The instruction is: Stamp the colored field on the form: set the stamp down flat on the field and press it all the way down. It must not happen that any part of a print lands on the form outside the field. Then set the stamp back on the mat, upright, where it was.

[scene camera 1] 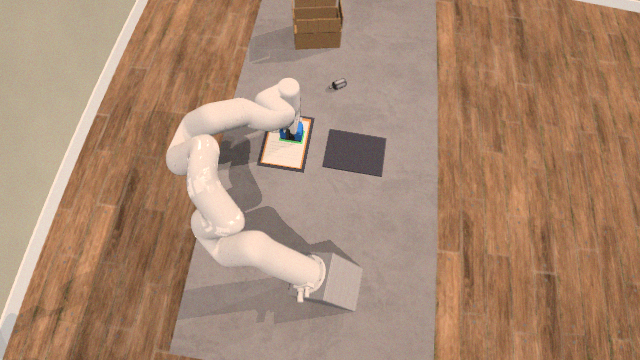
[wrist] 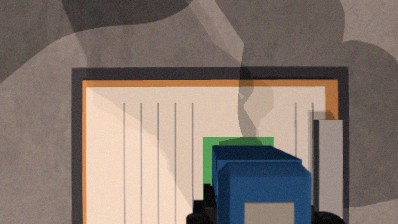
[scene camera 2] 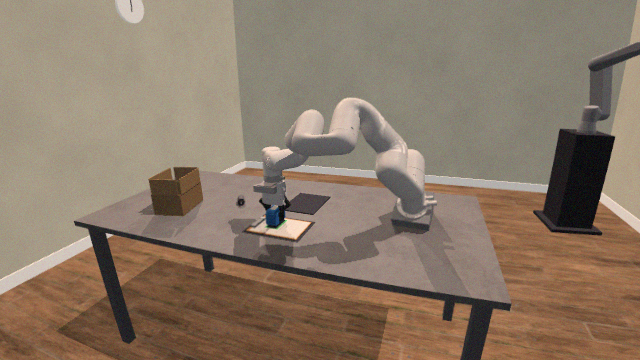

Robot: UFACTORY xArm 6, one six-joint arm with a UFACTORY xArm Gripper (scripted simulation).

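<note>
There's a cardboard box (scene camera 2: 167, 199) that I can see, though in the wrist view the box is out of frame. I can see a clipboard (scene camera 1: 275, 152) (wrist: 141, 138), and there's a dark mat (scene camera 1: 348, 151) too.
</note>
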